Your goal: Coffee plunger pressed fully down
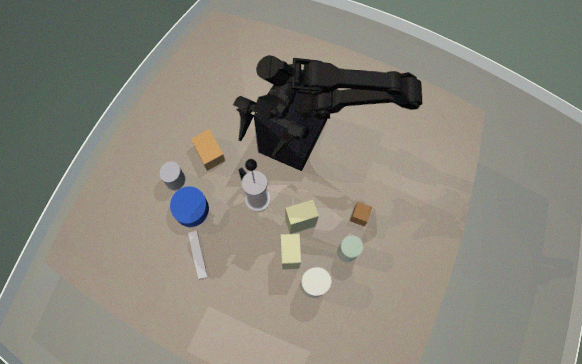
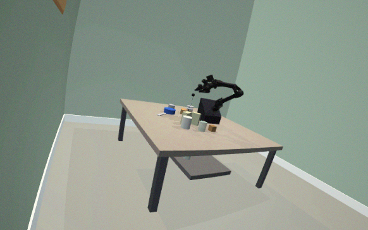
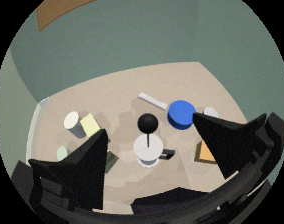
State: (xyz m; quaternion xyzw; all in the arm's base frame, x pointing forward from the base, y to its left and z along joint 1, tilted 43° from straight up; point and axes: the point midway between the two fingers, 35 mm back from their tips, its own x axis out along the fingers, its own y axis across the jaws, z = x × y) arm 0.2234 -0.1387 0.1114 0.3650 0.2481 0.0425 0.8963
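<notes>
Right now my gripper tip is 2 cm short of the coffee press, 2 cm to the left of it and 17 cm above it. The rest, counted from my gripper tip: blue disc 14 cm ahead, 18 cm to the right, 27 cm below; grey cylinder 8 cm ahead, 28 cm to the right, 26 cm below; orange block 5 cm behind, 22 cm to the right, 27 cm below.
</notes>
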